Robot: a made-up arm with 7 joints. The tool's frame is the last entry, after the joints. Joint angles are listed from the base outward.
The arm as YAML. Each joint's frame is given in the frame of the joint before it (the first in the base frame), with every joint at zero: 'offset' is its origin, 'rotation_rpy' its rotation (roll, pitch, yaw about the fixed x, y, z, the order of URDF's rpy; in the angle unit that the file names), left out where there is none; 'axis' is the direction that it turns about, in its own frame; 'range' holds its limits. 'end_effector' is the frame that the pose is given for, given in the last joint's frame.
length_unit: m
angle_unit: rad
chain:
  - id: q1
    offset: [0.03, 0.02, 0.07]
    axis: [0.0, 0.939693, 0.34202]
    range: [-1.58, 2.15]
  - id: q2
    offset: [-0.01, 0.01, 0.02]
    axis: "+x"
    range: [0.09, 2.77]
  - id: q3
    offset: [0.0, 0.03, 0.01]
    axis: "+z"
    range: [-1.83, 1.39]
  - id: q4
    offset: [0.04, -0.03, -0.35]
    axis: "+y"
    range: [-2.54, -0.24]
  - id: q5
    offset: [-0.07, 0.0, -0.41]
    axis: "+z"
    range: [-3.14, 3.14]
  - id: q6
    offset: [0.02, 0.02, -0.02]
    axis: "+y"
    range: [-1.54, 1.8]
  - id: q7
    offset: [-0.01, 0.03, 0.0]
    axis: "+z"
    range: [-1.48, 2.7]
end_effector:
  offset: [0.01, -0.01, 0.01]
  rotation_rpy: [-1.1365, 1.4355, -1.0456]
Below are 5 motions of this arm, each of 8 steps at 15 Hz.
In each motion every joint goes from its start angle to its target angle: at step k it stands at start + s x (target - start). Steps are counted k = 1, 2, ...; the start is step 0. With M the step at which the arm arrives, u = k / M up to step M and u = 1 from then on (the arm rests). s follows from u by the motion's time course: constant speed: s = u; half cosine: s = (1 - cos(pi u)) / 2; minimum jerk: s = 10 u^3 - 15 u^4 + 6 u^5.
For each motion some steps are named. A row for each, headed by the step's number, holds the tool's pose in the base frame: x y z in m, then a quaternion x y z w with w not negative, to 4 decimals.
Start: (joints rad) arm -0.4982 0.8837 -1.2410 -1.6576 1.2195 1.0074 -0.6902
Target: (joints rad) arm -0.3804 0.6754 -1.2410 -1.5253 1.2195 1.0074 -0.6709
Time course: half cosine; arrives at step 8
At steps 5, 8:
5: 0.3797 -0.0068 -0.4055 0.2286 0.5548 -0.6253 0.4989
8: 0.3625 -0.0268 -0.4270 0.2025 0.5615 -0.6331 0.4928

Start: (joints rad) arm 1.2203 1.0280 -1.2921 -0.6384 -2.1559 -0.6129 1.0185
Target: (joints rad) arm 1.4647 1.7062 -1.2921 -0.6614 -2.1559 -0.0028 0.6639
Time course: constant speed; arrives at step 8
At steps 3, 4, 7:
3: -0.5476 0.4749 0.0839 -0.0054 -0.5035 0.8289 0.2438
4: -0.5156 0.5129 0.1258 -0.0255 -0.4795 0.8339 0.2721
7: -0.3909 0.6104 0.2351 -0.0767 -0.3833 0.8467 0.3609

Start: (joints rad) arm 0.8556 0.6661 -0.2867 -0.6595 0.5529 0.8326 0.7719
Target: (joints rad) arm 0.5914 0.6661 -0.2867 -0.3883 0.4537 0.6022 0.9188
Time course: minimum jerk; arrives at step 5
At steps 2, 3, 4, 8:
2: -0.3021 0.4641 -0.4400 -0.1270 0.7084 0.6083 0.3346
3: -0.2748 0.4828 -0.4472 -0.1219 0.6721 0.6244 0.3788
4: -0.2549 0.4950 -0.4508 -0.1201 0.6454 0.6337 0.4091
8: -0.2504 0.4975 -0.4514 -0.1199 0.6394 0.6356 0.4157

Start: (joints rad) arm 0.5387 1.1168 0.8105 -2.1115 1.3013 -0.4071 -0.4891
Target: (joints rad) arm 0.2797 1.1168 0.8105 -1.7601 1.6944 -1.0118 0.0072
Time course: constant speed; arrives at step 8
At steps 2, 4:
2: 0.3549 0.4645 0.1575 0.1328 -0.4933 0.0194 0.8594
4: 0.3551 0.4948 0.1622 0.0305 -0.5816 0.0414 0.8118

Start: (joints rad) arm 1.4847 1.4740 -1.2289 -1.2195 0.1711 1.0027 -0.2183
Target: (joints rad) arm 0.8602 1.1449 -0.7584 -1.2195 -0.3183 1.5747 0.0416
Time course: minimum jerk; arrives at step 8
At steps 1, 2, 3, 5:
1: -0.4944 0.4044 0.0010 -0.2419 -0.8522 0.3615 0.2907
2: -0.4840 0.4052 -0.0461 -0.2812 -0.8574 0.3372 0.2685
3: -0.4518 0.4066 -0.1349 -0.3548 -0.8637 0.2804 0.2227
5: -0.3033 0.4072 -0.3289 -0.5104 -0.8510 0.0818 0.0929

